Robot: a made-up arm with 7 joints. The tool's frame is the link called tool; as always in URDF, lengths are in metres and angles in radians. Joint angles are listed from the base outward. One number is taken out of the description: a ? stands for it. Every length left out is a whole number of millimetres.
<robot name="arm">
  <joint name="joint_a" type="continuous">
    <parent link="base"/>
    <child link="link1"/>
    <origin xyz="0 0 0" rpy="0 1.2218 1.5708"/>
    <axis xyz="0 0 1"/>
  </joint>
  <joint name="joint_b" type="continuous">
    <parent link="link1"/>
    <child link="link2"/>
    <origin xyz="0 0 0" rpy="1.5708 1.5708 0"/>
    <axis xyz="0 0 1"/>
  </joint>
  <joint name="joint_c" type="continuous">
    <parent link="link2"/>
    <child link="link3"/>
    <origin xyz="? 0.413 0" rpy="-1.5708 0 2.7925"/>
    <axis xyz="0 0 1"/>
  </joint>
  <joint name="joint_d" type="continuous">
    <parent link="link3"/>
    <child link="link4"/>
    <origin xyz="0 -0.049 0" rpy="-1.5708 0 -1.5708"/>
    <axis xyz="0 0 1"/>
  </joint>
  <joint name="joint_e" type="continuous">
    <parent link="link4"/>
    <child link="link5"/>
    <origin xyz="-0.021 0.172 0" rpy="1.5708 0 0"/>
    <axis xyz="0 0 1"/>
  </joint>
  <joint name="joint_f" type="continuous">
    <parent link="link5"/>
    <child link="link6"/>
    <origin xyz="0 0 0" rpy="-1.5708 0 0"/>
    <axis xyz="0 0 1"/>
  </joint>
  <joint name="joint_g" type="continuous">
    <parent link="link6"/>
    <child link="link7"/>
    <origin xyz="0 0 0" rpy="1.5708 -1.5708 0"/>
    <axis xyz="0 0 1"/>
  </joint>
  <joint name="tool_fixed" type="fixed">
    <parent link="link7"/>
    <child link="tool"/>
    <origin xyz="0 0 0" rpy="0 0 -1.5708"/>
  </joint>
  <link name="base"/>
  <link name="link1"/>
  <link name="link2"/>
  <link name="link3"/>
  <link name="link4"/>
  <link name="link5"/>
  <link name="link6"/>
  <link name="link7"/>
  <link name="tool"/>
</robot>
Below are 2 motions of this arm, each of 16 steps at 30 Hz.
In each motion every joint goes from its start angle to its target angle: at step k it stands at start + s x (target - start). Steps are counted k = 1, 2, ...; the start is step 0. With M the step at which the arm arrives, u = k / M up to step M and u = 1 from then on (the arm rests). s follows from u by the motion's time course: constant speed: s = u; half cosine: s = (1 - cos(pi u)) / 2; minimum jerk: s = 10 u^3 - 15 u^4 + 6 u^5.
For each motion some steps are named. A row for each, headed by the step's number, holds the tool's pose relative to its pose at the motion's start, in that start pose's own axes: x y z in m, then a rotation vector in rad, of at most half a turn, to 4 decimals.
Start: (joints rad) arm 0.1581 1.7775 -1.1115 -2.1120 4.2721 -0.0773 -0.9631
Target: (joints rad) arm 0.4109 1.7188 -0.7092 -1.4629 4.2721 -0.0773 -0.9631
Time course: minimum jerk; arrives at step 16
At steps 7, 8, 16:
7: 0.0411 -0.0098 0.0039 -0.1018 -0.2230 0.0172
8: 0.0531 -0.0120 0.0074 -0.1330 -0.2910 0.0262
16: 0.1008 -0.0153 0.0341 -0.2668 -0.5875 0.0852

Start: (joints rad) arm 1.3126 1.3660 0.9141 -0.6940 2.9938 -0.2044 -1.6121
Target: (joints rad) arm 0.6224 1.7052 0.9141 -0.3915 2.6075 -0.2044 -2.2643
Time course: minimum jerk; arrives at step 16
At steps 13, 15, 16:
13: 0.1475 -0.1390 -0.0218 0.0863 -0.2772 -0.3958
15: 0.1568 -0.1408 -0.0205 0.0997 -0.2856 -0.4125
16: 0.1572 -0.1409 -0.0204 0.1004 -0.2860 -0.4133

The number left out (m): 0.15
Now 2 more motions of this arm.
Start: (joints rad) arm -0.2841 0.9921 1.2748 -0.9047 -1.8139 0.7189 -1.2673
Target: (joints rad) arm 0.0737 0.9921 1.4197 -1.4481 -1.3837 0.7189 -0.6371
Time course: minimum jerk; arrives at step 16
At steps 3, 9, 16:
3: -0.0027 -0.0055 -0.0042 -0.0068 0.0128 0.0506
9: -0.0452 -0.0677 -0.0444 0.0064 0.1726 0.6429
16: -0.0831 -0.1063 -0.0614 0.1143 0.2600 1.0395

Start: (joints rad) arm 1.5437 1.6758 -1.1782 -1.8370 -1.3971 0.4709 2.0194
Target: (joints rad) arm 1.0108 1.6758 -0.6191 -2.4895 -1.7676 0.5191 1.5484
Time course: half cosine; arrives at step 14
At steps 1, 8, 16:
1: 0.0031 0.0016 -0.0019 0.0043 -0.0176 -0.0096
8: 0.1598 0.0685 -0.0267 0.3413 -0.8274 -0.5611
16: 0.2456 0.0881 0.0152 0.6951 -1.3046 -0.9739

